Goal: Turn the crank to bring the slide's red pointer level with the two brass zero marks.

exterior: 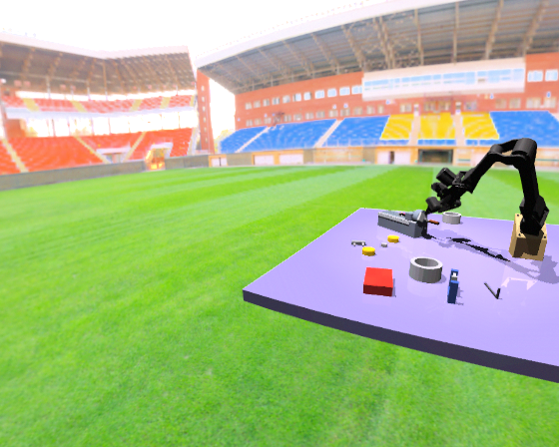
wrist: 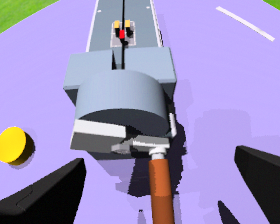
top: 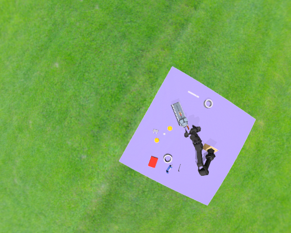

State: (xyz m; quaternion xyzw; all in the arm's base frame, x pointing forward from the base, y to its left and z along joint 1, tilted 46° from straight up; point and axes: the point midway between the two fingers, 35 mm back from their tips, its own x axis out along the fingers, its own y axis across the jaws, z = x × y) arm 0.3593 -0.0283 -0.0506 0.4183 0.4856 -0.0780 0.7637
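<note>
The brown crank handle is 4 cm below my gripper tip, 1 cm to the left of it and 1 cm behind it. Round my gripper tip: red pointer 14 cm ahead, 6 cm to the right, 3 cm below; white bar 36 cm to the right, 13 cm ahead, 12 cm below; small grey bracket 26 cm to the left, 26 cm ahead, 11 cm below.
</note>
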